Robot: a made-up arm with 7 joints.
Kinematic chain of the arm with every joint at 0, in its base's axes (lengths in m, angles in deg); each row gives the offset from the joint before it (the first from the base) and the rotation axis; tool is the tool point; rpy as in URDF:
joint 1: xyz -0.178 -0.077 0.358 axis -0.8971 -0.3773 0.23
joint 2: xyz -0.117 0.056 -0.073 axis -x
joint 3: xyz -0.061 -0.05 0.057 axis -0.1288 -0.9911 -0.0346
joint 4: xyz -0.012 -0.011 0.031 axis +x
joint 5: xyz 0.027 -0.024 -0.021 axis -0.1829 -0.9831 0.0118
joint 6: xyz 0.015 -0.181 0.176 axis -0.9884 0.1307 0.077
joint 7: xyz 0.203 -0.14 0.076 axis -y
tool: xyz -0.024 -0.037 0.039 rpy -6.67 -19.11 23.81
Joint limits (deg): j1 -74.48..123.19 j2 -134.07..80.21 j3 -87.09..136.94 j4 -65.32..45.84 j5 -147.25..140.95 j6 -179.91..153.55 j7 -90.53..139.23
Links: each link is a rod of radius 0.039 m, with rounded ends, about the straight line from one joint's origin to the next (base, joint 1, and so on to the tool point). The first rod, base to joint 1, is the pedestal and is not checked.
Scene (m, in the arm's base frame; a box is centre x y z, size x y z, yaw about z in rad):
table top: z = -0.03
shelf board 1: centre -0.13 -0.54 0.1 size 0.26 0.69 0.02 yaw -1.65
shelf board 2: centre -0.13 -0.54 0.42 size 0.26 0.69 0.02 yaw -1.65
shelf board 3: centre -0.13 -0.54 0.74 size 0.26 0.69 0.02 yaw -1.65
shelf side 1: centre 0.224 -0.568 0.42 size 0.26 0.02 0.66 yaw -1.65
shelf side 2: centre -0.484 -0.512 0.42 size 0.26 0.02 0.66 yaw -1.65
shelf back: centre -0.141 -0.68 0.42 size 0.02 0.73 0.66 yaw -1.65
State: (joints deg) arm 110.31 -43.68 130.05 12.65 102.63 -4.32 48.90
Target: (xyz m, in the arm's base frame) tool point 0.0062 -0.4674 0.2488
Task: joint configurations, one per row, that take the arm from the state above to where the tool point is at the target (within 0.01 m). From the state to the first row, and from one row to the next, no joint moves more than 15 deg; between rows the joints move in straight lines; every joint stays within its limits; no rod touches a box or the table.
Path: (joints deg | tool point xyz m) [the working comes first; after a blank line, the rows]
Joints at the target: 43.91 -26.92 127.41 38.26 126.61 -13.18 61.58
Straight joint move there: touches shelf board 2.

1: 98.52 -35.15 132.35 23.19 112.36 -4.39 52.17 | 0.0580 -0.4837 0.5671
2: 86.73 -26.62 134.64 33.73 122.10 -4.45 55.43 | 0.0632 -0.3978 0.5684
3: 74.94 -18.09 136.94 44.27 131.83 -4.52 58.70 | 0.0652 -0.3052 0.5595
4: 60.21 -10.08 136.24 44.59 133.07 5.12 60.12 | 0.0679 -0.3174 0.4964
5: 45.48 -2.08 135.54 44.90 134.30 14.76 61.55 | 0.0655 -0.3199 0.4312
6: 30.74 5.92 134.83 45.21 135.54 24.40 62.98 | 0.0573 -0.3120 0.3661
7: 16.01 13.93 134.13 45.53 136.77 34.04 64.41 | 0.0429 -0.2933 0.3043
8: 1.27 21.93 133.43 45.84 138.00 43.67 65.83 | 0.0223 -0.2644 0.2488
9: 11.93 9.72 131.93 43.95 135.15 29.46 64.77 | 0.0237 -0.3198 0.2559
10: 22.59 -2.49 130.42 42.05 132.31 15.25 63.71 | 0.0203 -0.3734 0.2580
11: 33.25 -14.71 128.92 40.16 129.46 1.04 62.64 | 0.0141 -0.4231 0.2551
12: 43.91 -26.92 127.41 38.26 126.61 -13.18 61.58 | 0.0062 -0.4674 0.2488

